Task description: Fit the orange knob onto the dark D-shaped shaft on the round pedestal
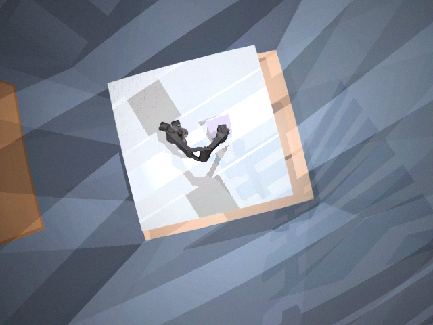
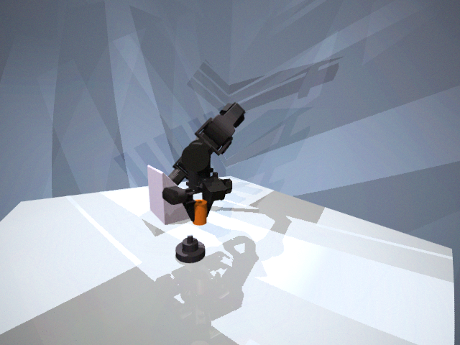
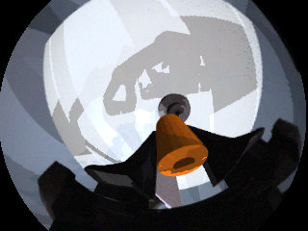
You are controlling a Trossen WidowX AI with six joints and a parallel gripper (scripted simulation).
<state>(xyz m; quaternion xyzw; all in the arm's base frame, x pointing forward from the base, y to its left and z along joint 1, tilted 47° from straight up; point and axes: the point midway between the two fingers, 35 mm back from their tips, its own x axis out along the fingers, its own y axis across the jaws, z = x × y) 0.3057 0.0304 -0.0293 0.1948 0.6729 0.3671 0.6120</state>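
My gripper tip is 10 mm short of the dark round pedestal, 30 mm to the left of it and 70 mm above it. The rest, counted from my gripper tip: orange knob 20 mm above.
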